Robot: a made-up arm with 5 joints.
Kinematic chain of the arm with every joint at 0, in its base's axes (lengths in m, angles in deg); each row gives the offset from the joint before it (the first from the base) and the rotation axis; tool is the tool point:
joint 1: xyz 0 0 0.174 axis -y
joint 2: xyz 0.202 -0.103 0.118 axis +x
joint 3: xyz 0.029 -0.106 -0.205 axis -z
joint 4: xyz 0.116 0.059 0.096 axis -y
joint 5: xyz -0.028 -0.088 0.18 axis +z
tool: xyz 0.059 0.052 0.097
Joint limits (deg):
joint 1: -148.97..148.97
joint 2: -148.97..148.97
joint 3: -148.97..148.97
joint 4: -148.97..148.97
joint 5: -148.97..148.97
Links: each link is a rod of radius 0.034 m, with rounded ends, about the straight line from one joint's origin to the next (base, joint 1, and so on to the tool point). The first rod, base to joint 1, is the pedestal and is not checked.
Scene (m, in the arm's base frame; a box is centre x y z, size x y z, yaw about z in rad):
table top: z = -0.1
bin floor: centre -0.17 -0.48 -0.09 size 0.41 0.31 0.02 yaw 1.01
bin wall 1: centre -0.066 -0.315 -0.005 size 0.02 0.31 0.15 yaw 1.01
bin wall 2: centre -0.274 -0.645 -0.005 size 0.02 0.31 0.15 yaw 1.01
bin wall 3: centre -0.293 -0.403 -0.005 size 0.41 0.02 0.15 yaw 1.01
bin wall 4: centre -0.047 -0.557 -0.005 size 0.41 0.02 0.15 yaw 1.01
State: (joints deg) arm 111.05 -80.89 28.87 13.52 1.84
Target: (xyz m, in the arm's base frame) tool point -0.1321 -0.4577 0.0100
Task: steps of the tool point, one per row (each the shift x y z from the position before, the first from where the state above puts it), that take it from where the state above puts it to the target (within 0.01 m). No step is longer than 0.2 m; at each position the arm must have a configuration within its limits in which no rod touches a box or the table.
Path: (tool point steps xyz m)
1: -0.0792 -0.0378 0.0267
2: -0.0704 -0.0749 0.0109
3: -0.0429 -0.1070 -0.0048
4: -0.0001 -0.1254 -0.0181
5: 0.0499 -0.1246 -0.0284
6: 0.0976 -0.1024 -0.0349
7: 0.1336 -0.0619 -0.0370
8: 0.0141 0.0199 -0.0920
9: 0.0339 0.0296 -0.0784
10: 0.0450 0.0386 -0.0609
11: 0.0467 0.0456 -0.0436

